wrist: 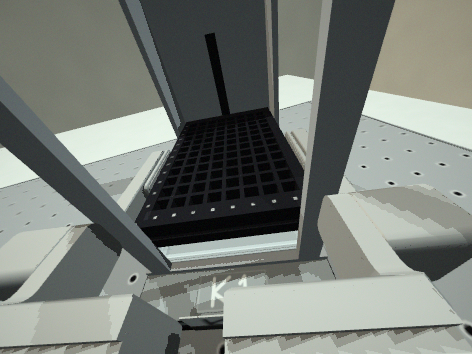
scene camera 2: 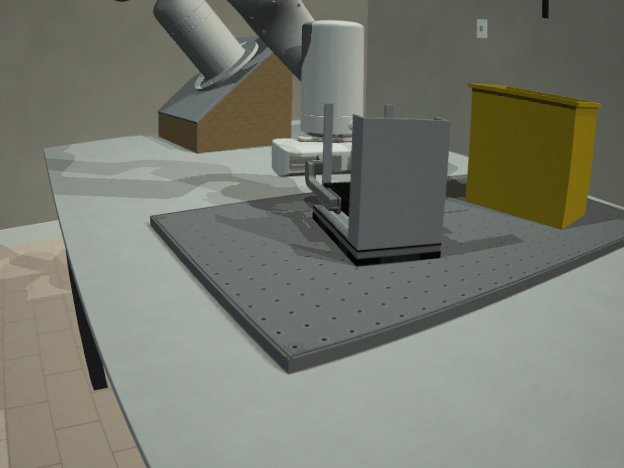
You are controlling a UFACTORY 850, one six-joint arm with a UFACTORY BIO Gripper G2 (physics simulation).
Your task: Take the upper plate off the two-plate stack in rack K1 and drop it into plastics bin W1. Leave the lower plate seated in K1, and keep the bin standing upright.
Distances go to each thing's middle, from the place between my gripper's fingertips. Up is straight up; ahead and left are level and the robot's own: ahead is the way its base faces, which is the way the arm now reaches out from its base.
Right now my hand is 10 mm past the black gridded plate (wrist: pixel 231 176). The rest, counted from my hand: yellow bin W1 (scene camera 2: pixel 530 155): 30 mm behind, 310 mm to the left, 50 mm above; clear plate (wrist: pixel 285 241): 10 mm behind, 20 mm below.
